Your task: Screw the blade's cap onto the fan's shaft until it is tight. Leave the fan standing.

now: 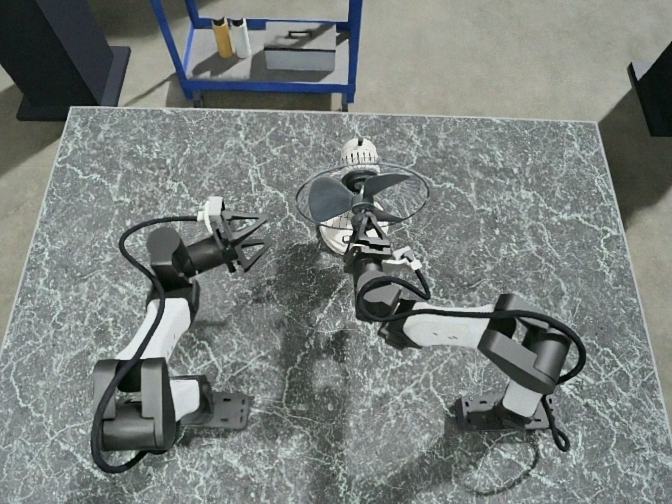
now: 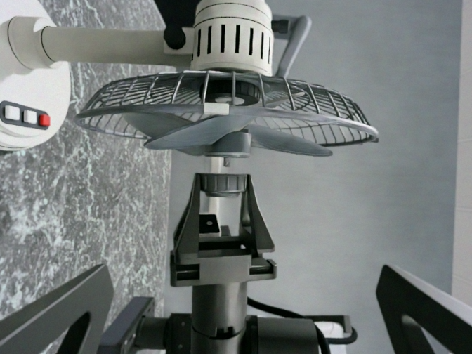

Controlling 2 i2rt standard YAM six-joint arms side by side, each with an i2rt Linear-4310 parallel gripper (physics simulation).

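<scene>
The white fan (image 1: 359, 151) (image 2: 232, 42) stands upright. Its grey three-bladed blade (image 1: 328, 199) (image 2: 228, 145) is on the shaft (image 2: 227, 162) in front of the wire guard. The dark ribbed cap (image 1: 360, 218) (image 2: 224, 186) is at the shaft's end, a small gap away from the blade's hub. My right gripper (image 1: 364, 217) (image 2: 223, 173) is shut on the cap, one fingertip on each side of it. How far the cap sits on the thread is hidden. My left gripper (image 1: 267, 228) is open and empty, to the left of the fan.
The wire guard (image 1: 427, 189) (image 2: 300, 118) surrounds the blade. The fan's round base (image 1: 330, 238) (image 2: 30, 132) stands on the marbled table (image 1: 227, 141). A blue cart (image 1: 271, 86) with two bottles and a grey box is behind the table.
</scene>
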